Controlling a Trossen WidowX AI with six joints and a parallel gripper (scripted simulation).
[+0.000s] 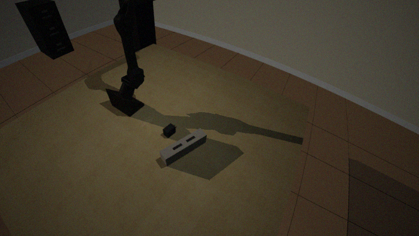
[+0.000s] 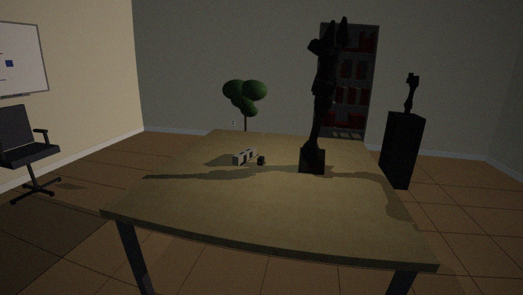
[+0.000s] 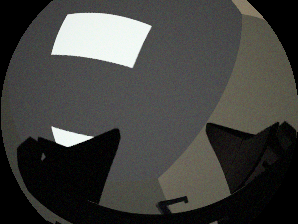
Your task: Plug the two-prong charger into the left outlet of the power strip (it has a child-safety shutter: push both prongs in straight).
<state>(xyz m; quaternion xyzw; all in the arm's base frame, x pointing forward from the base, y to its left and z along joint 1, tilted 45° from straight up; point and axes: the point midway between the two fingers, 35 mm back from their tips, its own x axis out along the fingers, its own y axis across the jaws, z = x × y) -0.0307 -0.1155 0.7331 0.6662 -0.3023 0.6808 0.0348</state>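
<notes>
Now: gripper tip 330 mm short of the dark two-prong charger, 430 mm to the left of it and 690 mm above it.
</notes>
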